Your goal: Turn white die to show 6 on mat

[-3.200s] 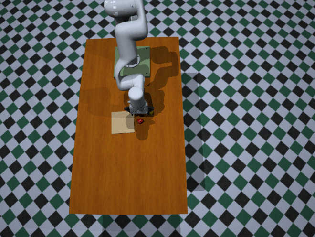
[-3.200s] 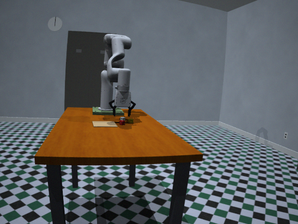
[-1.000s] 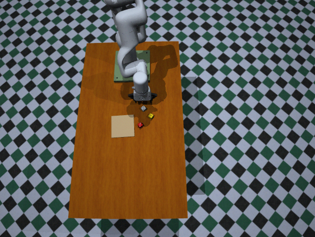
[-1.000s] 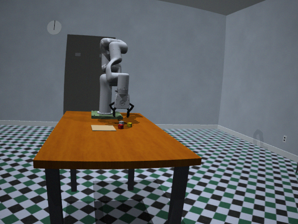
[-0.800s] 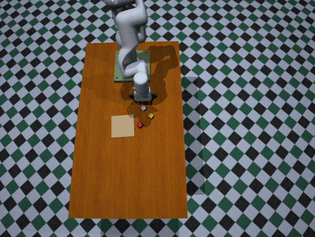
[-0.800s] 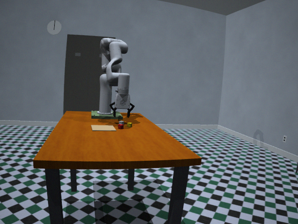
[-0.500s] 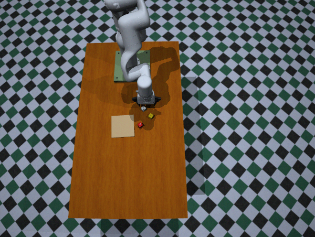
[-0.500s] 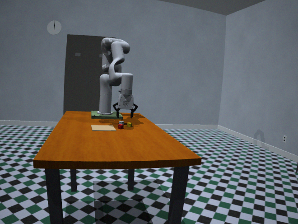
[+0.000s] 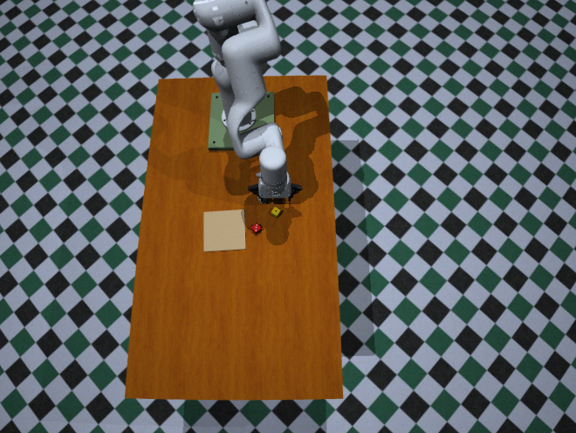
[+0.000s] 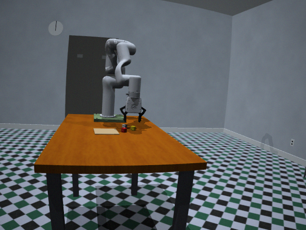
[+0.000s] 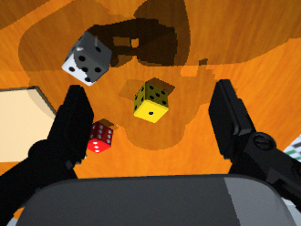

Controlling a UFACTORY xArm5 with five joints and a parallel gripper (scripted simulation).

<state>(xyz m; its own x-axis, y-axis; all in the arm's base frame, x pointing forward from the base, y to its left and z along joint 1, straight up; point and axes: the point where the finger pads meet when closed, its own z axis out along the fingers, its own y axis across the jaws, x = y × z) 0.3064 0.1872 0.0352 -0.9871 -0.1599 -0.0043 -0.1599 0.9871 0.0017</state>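
The yellow die is 4 cm ahead of my hand, 1 cm to the left of it and 4 cm below it. Also, from my hand: tan mat (12 cm ahead, 16 cm to the right, 5 cm below); white die (5 cm to the right, 4 cm below); red die (11 cm ahead, 5 cm to the right, 4 cm below).
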